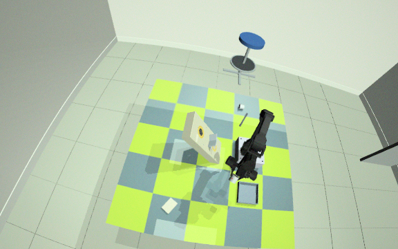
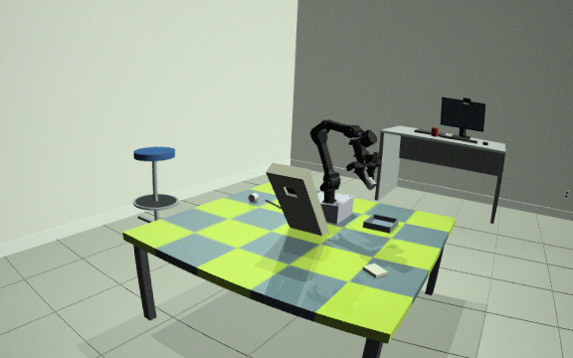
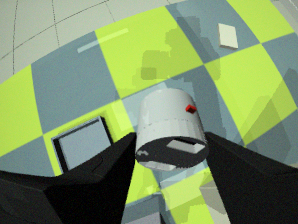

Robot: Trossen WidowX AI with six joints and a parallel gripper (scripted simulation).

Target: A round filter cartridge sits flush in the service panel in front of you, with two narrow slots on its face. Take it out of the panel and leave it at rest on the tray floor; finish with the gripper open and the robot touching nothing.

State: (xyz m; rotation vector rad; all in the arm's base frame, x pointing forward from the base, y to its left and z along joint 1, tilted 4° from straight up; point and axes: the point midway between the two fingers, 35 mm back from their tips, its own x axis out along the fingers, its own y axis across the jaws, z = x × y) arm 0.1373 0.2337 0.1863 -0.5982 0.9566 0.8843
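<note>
Now: the dark grey tray 180 mm behind my gripper tip, 50 mm to the left of it and 250 mm below it. From my gripper tip the other things lie so: round white filter cartridge right at my gripper tip; then beige service panel 160 mm ahead, 280 mm to the right, 80 mm below; then flat pale block 360 mm ahead, 150 mm to the left, 260 mm below.
</note>
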